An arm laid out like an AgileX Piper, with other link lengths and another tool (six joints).
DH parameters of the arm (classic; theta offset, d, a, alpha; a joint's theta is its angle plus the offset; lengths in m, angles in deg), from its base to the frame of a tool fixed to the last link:
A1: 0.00 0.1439 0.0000 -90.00
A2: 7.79 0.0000 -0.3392 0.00
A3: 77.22 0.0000 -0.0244 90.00
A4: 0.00 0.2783 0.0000 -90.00
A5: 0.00 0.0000 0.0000 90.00
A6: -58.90 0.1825 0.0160 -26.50
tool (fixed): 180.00 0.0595 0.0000 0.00
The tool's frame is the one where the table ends.
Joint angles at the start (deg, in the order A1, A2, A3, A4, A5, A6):
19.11 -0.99 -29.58 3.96 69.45 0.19
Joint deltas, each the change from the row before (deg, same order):
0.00 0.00 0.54 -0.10 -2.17 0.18
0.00 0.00 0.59 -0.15 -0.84 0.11
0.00 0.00 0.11 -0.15 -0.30 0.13
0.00 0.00 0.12 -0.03 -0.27 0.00
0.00 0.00 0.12 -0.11 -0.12 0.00
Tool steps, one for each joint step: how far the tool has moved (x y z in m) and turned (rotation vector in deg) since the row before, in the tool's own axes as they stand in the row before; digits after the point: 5 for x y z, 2 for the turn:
0.00267 0.00632 0.00055 -1.45 0.76 -0.18
-0.00058 0.00175 0.00233 -0.29 0.04 0.08
-0.00016 0.00101 0.00018 -0.24 0.02 0.08
0.00009 0.00069 0.00037 -0.14 0.05 -0.03
-0.00051 0.00033 0.00045 -0.05 -0.10 0.00

